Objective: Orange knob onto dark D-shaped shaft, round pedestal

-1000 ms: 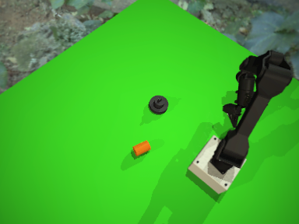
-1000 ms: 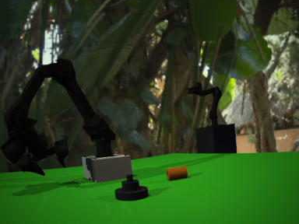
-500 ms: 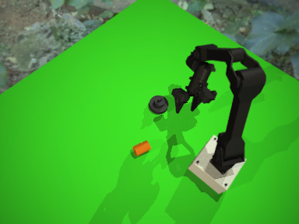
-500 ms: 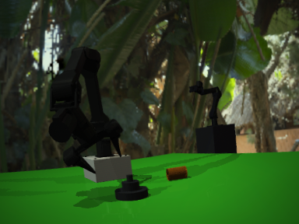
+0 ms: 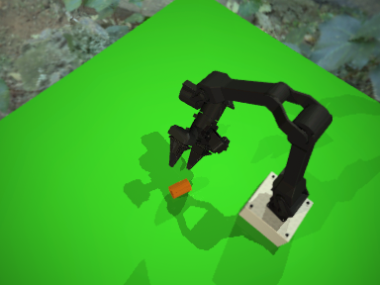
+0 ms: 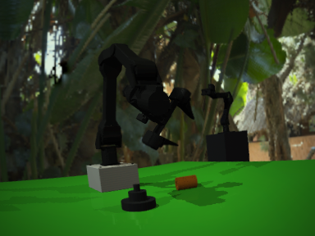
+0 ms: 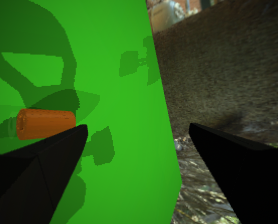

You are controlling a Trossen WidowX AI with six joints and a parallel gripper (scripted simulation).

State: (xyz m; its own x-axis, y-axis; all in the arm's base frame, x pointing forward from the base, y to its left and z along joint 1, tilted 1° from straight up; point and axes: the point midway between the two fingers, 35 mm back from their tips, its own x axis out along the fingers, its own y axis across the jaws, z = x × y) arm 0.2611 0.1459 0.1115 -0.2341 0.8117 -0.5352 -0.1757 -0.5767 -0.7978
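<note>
My gripper tip is now 10 mm past the orange knob, 10 mm to the left of it and 150 mm above it. Round my gripper tip: pedestal: 90 mm ahead, 200 mm to the right, 140 mm below.
</note>
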